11 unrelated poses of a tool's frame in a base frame.
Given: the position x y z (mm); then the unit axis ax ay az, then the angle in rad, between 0 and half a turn.
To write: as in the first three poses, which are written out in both.
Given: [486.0 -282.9 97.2 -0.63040 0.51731 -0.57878 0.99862]
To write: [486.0 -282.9 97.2 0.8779 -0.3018 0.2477 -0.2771]
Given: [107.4 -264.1 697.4 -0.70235 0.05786 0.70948 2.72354]
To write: [107.4 -264.1 697.4 0.2075 -0.6871 0.0566 0.6940]
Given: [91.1 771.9 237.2 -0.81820 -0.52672 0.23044 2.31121]
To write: [91.1 771.9 237.2 0.4034 -0.7487 -0.4820 0.2109]
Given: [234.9 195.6 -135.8 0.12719 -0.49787 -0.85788 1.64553]
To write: [234.9 195.6 -135.8 0.6802 0.0932 -0.3650 -0.6288]
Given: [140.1 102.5 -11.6 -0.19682 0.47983 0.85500 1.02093]
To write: [140.1 102.5 -11.6 0.8725 -0.0962 0.2344 0.4177]
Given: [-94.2 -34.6 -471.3 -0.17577 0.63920 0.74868 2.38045]
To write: [-94.2 -34.6 -471.3 0.3715 -0.1632 0.5935 0.6951]
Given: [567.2 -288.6 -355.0 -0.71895 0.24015 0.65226 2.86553]
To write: [567.2 -288.6 -355.0 0.1376 -0.7121 0.2379 0.6461]
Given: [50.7 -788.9 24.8 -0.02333 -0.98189 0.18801 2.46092]
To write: [50.7 -788.9 24.8 0.3338 -0.0220 -0.9256 0.1772]
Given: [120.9 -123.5 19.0 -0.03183 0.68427 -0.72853 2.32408]
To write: [120.9 -123.5 19.0 0.3975 -0.0292 0.6279 -0.6685]
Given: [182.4 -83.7 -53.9 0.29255 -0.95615 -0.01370 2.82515]
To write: [182.4 -83.7 -53.9 0.1576 0.2889 -0.9442 -0.0135]
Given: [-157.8 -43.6 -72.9 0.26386 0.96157 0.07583 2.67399]
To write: [-157.8 -43.6 -72.9 0.2317 0.2567 0.9354 0.0738]
